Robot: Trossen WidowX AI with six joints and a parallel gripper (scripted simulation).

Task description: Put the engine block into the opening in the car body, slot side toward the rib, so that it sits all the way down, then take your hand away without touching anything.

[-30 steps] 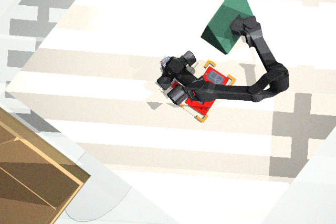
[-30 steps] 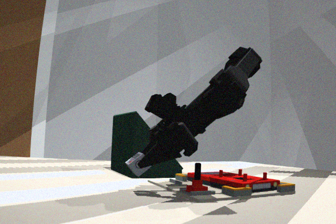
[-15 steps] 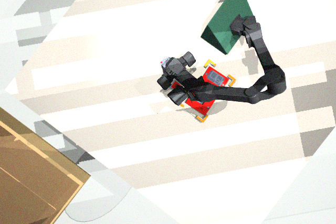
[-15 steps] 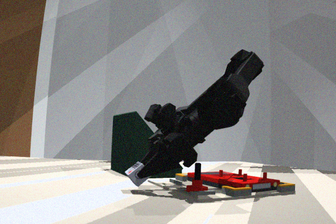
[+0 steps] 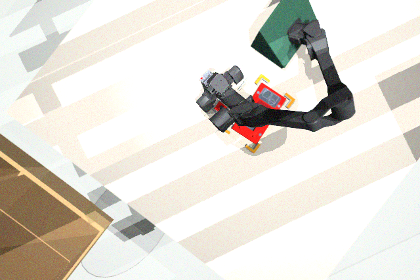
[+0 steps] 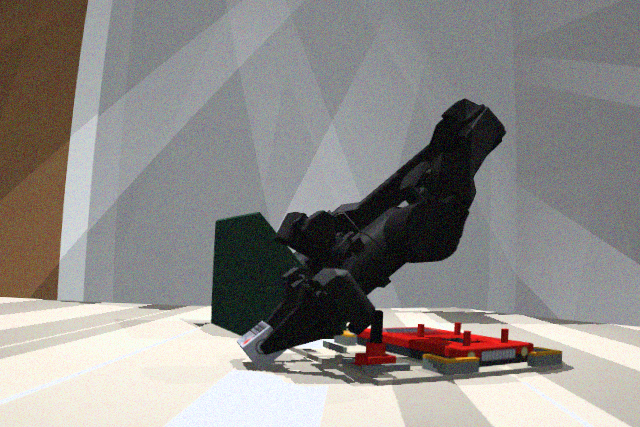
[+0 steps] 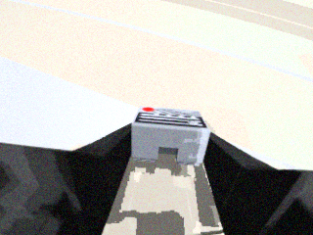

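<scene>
Now: gripper tip 1 cm to the right of the engine block. Round my gripper tip: black peg: 11 cm to the left, 5 cm ahead, 2 cm above.
</scene>
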